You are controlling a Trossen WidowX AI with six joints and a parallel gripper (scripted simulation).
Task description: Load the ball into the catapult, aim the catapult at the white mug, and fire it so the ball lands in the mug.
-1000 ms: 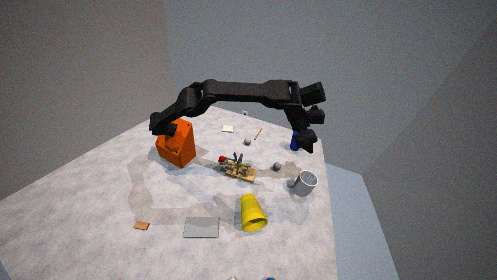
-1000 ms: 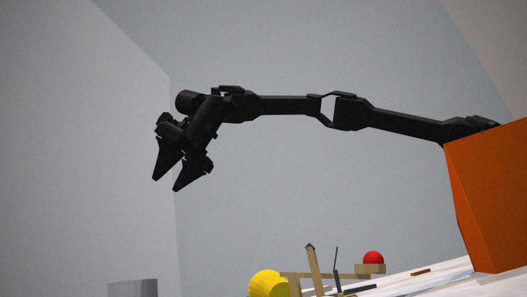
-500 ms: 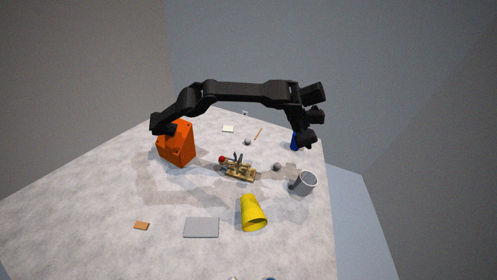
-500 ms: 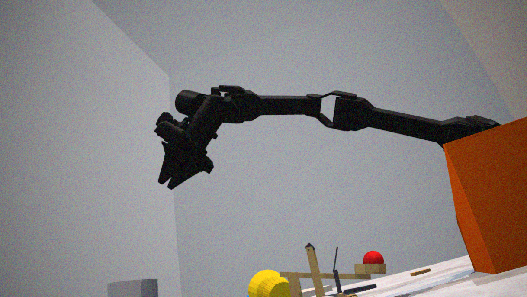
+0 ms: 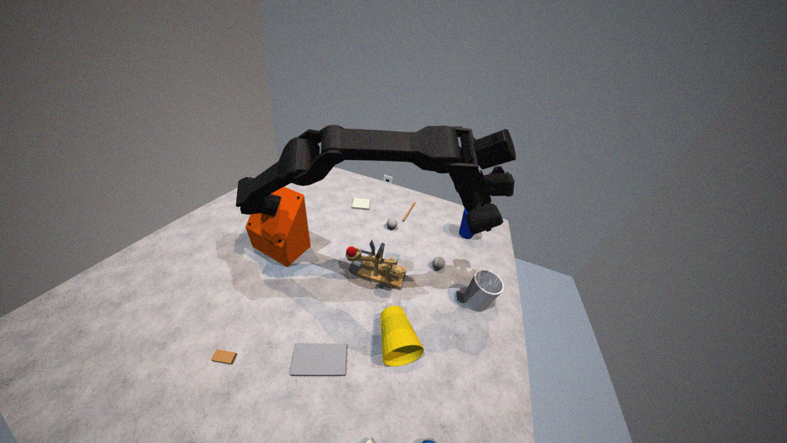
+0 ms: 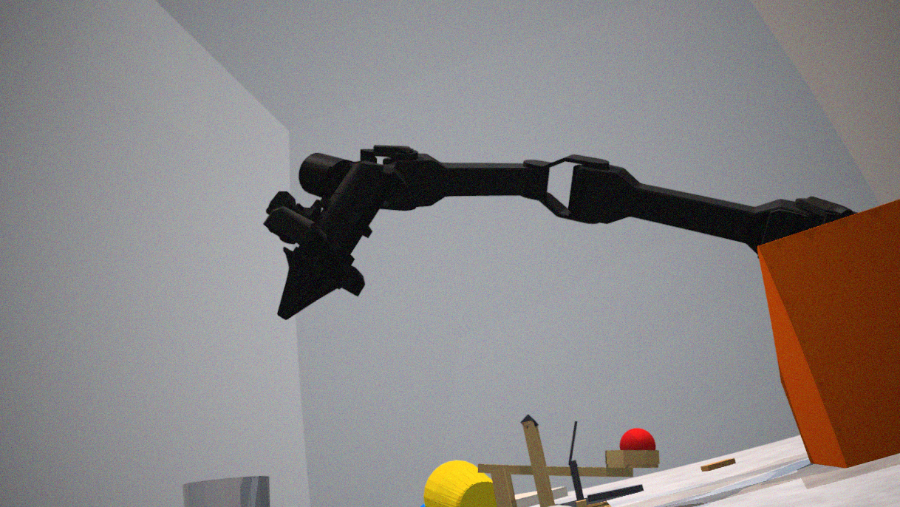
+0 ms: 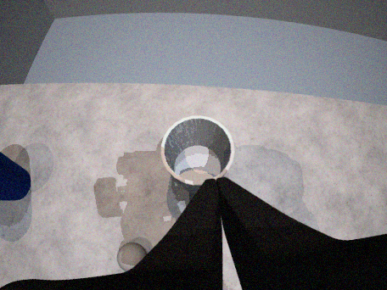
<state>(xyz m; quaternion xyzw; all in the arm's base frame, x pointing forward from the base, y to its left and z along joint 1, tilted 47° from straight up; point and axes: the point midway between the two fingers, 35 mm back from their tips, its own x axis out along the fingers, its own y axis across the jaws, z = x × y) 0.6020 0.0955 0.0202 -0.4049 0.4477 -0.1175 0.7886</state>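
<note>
Now: the red ball 340 mm behind my gripper tip, 210 mm below it and 20 mm to the right of it. From my gripper tip the other things lie so: white mug 240 mm below, 80 mm ahead, 10 mm to the left; blue cup 340 mm to the left, 240 mm below, 20 mm ahead; wooden catapult 270 mm behind, 220 mm below.
</note>
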